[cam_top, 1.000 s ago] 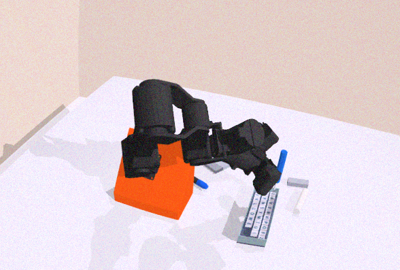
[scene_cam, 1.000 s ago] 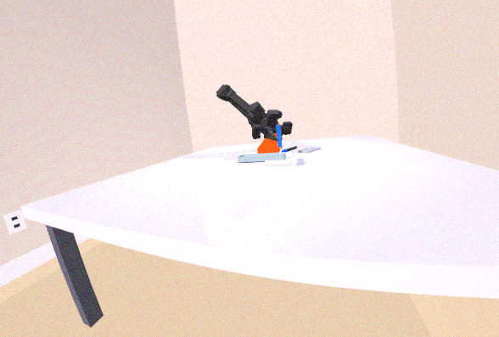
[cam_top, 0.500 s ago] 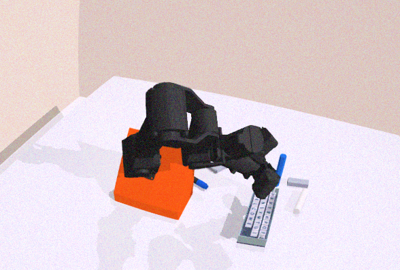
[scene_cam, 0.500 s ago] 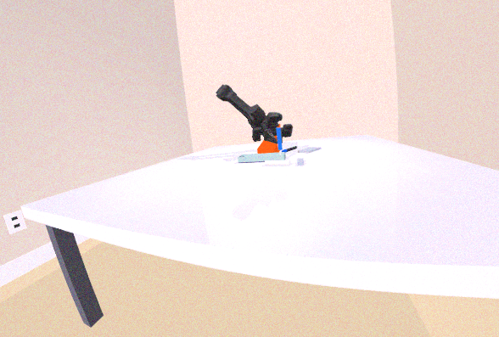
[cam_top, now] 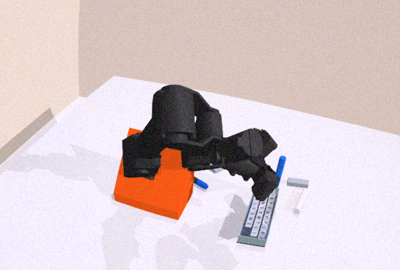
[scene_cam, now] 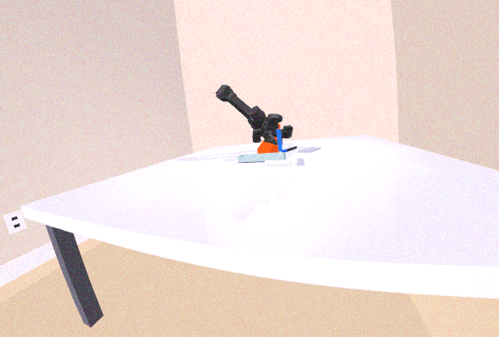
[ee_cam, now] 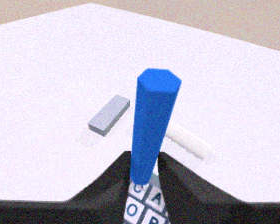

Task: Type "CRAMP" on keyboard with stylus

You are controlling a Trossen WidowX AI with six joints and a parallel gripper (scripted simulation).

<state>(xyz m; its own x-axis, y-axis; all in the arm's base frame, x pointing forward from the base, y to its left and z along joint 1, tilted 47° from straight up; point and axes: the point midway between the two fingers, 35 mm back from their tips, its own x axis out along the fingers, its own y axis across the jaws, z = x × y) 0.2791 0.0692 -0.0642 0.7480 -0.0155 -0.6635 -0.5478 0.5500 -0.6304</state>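
The white stick is 8 cm ahead of my gripper tip and 6 cm below it. Also, from my gripper tip: grey block (6 cm ahead, 8 cm to the left, 6 cm below); then blue stylus (2 cm below); then blue pen (21 cm behind, 1 cm to the right, 6 cm below).
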